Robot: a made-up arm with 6 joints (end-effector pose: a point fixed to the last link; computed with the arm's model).
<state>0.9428 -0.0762 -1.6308 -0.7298 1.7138 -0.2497</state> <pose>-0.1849 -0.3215 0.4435 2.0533 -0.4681 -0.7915</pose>
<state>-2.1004 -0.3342 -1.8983 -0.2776 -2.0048 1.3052</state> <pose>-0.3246 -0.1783 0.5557 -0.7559 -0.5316 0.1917</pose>
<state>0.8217 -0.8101 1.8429 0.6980 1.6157 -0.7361</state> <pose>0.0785 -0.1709 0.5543 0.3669 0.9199 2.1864</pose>
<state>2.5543 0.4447 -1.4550 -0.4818 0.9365 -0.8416</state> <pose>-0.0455 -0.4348 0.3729 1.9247 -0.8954 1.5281</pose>
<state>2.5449 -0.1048 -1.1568 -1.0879 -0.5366 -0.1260</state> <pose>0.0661 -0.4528 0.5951 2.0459 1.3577 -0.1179</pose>
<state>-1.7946 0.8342 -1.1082 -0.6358 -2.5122 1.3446</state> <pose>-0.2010 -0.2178 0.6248 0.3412 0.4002 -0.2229</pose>
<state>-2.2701 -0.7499 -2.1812 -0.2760 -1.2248 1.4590</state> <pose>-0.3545 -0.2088 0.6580 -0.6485 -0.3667 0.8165</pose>
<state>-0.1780 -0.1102 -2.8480 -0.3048 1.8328 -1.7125</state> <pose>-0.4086 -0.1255 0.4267 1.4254 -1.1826 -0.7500</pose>
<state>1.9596 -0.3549 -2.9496 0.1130 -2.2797 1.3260</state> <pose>0.1328 -0.3126 0.5667 0.2974 0.7732 1.9545</pose>
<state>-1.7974 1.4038 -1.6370 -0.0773 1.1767 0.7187</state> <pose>-0.0150 -0.1437 0.2867 -1.3900 1.0543 -1.0447</pose>
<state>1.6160 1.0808 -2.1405 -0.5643 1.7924 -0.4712</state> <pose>-0.2635 -0.2358 0.4535 1.4210 -1.5258 -0.3172</pose>
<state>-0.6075 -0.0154 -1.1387 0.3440 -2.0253 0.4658</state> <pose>-0.2340 -0.2460 0.2604 -0.1878 -1.7151 0.3218</pose>
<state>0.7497 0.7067 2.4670 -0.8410 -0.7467 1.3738</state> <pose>-0.0507 -0.3739 0.2332 -1.9590 -1.9206 -0.0495</pose>
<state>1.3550 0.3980 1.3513 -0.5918 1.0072 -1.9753</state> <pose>0.1769 -0.1170 0.5210 0.1296 1.9492 0.2077</pose>
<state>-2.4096 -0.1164 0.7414 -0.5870 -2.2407 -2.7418</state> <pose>0.0658 -0.1416 0.5050 -1.1247 0.1008 -2.3469</pose>
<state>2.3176 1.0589 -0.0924 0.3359 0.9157 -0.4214</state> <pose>-0.2502 -0.3044 0.6066 0.8473 -0.4394 0.4622</pose>
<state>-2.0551 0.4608 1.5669 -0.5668 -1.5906 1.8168</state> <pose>-0.1514 -0.3802 0.6836 -1.5372 -0.6727 2.2331</pose>
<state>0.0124 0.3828 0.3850 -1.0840 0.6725 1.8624</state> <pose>-0.1499 -0.1699 0.1837 -1.7770 -0.5206 -0.4473</pose>
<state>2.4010 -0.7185 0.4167 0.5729 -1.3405 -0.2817</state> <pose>-0.0231 -0.1998 0.7624 0.5990 0.8514 0.2244</pose>
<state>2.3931 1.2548 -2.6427 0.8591 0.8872 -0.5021</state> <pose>0.0379 -0.2869 0.3152 -0.7661 2.1154 -1.6479</pose>
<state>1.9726 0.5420 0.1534 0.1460 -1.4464 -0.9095</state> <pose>-0.0119 -0.4184 0.5855 2.0183 1.2737 -1.0751</pose>
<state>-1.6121 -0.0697 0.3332 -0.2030 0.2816 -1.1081</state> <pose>-0.2149 -0.3630 0.3788 -0.6696 -1.6285 1.5559</pose>
